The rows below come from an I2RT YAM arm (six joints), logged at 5 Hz.
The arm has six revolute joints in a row. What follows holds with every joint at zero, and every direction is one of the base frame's. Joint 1 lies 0.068 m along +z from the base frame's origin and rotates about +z. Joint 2 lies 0.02 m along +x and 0.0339 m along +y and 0.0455 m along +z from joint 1 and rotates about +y. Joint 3 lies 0.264 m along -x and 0.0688 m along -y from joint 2 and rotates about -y. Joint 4 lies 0.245 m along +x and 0.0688 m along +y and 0.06 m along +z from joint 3 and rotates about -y. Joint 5 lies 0.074 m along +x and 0.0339 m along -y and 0.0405 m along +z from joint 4 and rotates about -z. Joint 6 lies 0.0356 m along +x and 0.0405 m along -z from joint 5 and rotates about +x. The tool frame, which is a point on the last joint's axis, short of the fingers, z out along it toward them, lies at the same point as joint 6; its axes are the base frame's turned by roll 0, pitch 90 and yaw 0 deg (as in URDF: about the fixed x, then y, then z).
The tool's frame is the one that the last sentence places.
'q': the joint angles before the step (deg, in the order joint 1, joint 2, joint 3, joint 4, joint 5, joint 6). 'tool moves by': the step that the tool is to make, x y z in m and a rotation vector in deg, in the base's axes. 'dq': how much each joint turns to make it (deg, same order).
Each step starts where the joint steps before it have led.
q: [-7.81, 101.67, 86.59, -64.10, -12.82, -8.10]
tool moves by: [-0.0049, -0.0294, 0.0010, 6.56, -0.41, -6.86]
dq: [-5.55, 0.00, 0.00, -0.09, -6.16, 2.61]
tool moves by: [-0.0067, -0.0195, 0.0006, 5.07, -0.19, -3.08]
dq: [-3.90, 0.02, -0.01, -1.10, -5.01, 0.07]
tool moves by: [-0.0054, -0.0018, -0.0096, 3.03, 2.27, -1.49]
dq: [-0.76, 0.10, -2.03, -0.47, -2.07, 1.15]
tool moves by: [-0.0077, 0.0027, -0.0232, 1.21, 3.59, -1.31]
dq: [0.04, 0.00, -5.17, 2.04, 0.09, 1.50]
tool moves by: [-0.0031, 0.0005, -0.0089, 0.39, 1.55, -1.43]
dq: [-0.07, 0.02, -1.99, 1.07, 0.19, 1.51]
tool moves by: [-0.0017, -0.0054, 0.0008, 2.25, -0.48, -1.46]
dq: [-1.21, -0.02, 0.02, -0.12, -2.27, 0.41]
